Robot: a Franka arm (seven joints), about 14 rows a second.
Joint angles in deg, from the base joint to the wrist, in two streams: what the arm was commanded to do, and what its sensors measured. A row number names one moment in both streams.
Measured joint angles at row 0:
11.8 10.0 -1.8 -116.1 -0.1 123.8 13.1
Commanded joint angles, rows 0 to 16:
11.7 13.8 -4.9 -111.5 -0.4 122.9 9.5
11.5 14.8 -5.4 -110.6 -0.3 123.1 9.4
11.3 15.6 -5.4 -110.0 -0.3 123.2 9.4
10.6 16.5 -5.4 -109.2 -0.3 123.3 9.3
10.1 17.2 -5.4 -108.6 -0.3 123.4 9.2
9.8 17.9 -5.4 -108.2 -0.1 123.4 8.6
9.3 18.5 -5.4 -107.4 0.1 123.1 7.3
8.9 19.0 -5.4 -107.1 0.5 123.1 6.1
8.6 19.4 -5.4 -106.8 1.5 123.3 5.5
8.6 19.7 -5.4 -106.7 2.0 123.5 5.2
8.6 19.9 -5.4 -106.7 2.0 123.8 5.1
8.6 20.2 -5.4 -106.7 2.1 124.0 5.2
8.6 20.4 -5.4 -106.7 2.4 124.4 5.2
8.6 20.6 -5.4 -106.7 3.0 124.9 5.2
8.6 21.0 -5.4 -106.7 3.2 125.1 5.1
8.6 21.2 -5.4 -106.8 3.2 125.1 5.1
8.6 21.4 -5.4 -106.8 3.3 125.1 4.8
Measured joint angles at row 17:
9.0 20.4 -5.6 -108.0 2.1 125.1 6.3
